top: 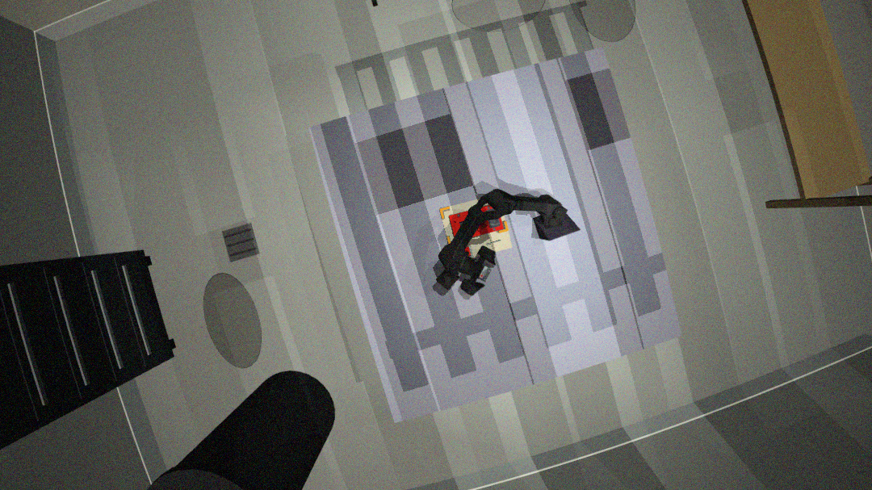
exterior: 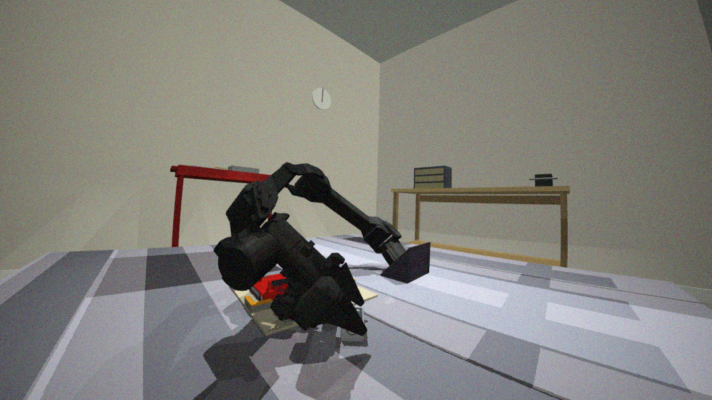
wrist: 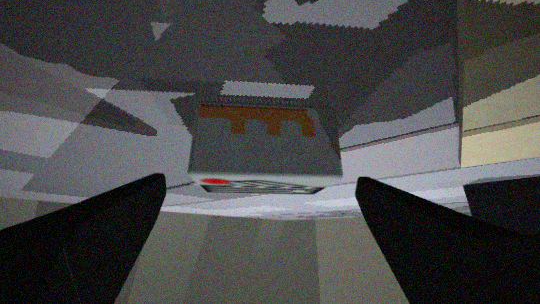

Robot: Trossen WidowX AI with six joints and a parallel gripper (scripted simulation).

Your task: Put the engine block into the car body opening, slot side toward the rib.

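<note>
Right now my gripper tip is 1 cm short of the engine block, 1 cm to the left of it and 1 cm above it. Round my gripper tip: black upright peg (7 cm ahead, 10 cm to the right, 1 cm above).
</note>
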